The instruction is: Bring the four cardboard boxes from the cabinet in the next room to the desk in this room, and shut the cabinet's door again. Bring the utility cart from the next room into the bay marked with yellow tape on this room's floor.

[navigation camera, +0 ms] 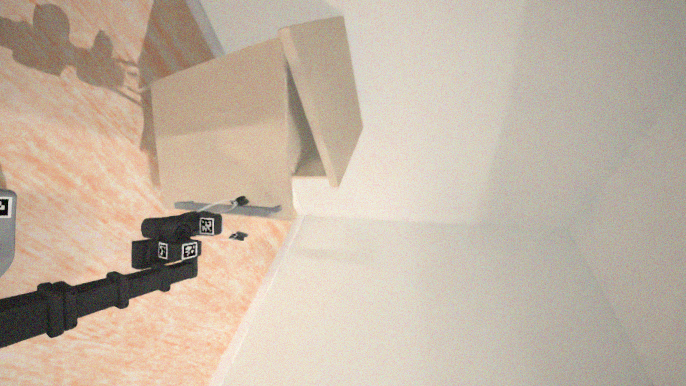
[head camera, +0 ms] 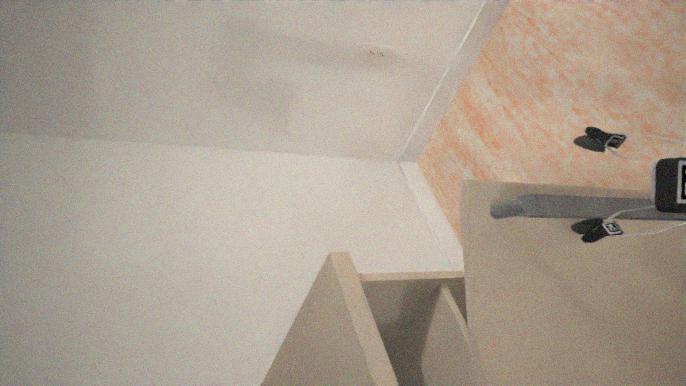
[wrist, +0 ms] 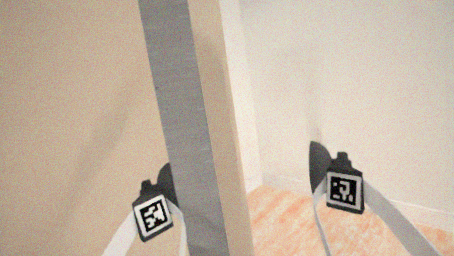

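The cabinet [head camera: 320,340] [navigation camera: 330,95] is pale tan, seen at a tilt. Its door [head camera: 565,300] [navigation camera: 225,115] [wrist: 70,100] stands partly open, with a dark gap between it and the cabinet body. A long grey bar handle [head camera: 575,206] [navigation camera: 260,209] [wrist: 175,100] is on the door's outer face. My gripper [head camera: 594,185] [navigation camera: 240,218] [wrist: 243,170] is open. Its fingers stand wide apart on either side of the handle and the door's edge; in the wrist view the left finger is close beside the handle and the right one is well away. Boxes, desk, cart and taped bay do not show.
White walls [head camera: 200,225] [navigation camera: 425,300] [wrist: 350,75] meet in a corner close beyond the cabinet. The floor [head camera: 575,75] [navigation camera: 100,175] [wrist: 285,220] is orange and white. My dark arm [navigation camera: 90,305] reaches in from the left in the navigation view.
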